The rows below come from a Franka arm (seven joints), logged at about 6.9 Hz.
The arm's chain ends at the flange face. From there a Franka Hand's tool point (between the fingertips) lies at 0.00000 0.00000 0.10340 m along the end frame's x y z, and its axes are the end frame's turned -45 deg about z.
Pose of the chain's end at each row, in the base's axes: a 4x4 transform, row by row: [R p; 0 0 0 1], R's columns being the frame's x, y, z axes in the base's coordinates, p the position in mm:
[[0.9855 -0.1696 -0.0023 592.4], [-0.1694 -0.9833 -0.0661 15.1], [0.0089 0.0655 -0.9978 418.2], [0 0 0 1]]
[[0.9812 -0.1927 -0.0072 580.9], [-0.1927 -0.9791 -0.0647 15.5], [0.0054 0.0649 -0.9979 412.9], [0 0 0 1]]
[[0.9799 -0.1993 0.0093 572.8], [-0.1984 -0.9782 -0.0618 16.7], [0.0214 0.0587 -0.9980 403.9], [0 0 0 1]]
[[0.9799 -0.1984 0.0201 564.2], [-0.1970 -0.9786 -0.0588 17.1], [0.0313 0.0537 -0.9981 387.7], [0 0 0 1]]
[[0.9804 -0.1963 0.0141 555.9], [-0.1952 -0.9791 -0.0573 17.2], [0.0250 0.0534 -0.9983 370.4], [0 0 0 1]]
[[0.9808 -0.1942 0.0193 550.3], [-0.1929 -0.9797 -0.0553 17.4], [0.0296 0.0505 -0.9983 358.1], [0 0 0 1]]
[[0.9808 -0.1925 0.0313 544.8], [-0.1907 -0.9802 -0.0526 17.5], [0.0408 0.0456 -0.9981 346.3], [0 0 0 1]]
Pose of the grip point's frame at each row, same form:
[[0.8168 0.5769 -0.0023 592.2], [0.5755 -0.8151 -0.0661 8.3], [-0.0400 0.0526 -0.9978 315.0], [0 0 0 1]]
[[0.8301 0.5576 -0.0072 580.2], [0.5561 -0.8286 -0.0647 8.8], [-0.0421 0.0497 -0.9979 309.7], [0 0 0 1]]
[[0.8338 0.5520 0.0093 573.8], [0.5514 -0.8320 -0.0618 10.3], [-0.0264 0.0566 -0.9980 300.7], [0 0 0 1]]
[[0.8332 0.5526 0.0201 566.3], [0.5527 -0.8313 -0.0588 11.0], [-0.0158 0.0601 -0.9981 284.5], [0 0 0 1]]
[[0.8321 0.5544 0.0141 557.4], [0.5543 -0.8304 -0.0573 11.3], [-0.0201 0.0554 -0.9983 267.2], [0 0 0 1]]
[[0.8309 0.5562 0.0193 552.3], [0.5564 -0.8292 -0.0553 11.7], [-0.0148 0.0566 -0.9983 254.9], [0 0 0 1]]
[[0.8296 0.5574 0.0313 548.0], [0.5583 -0.8280 -0.0526 12.1], [-0.0034 0.0611 -0.9981 243.1], [0 0 0 1]]

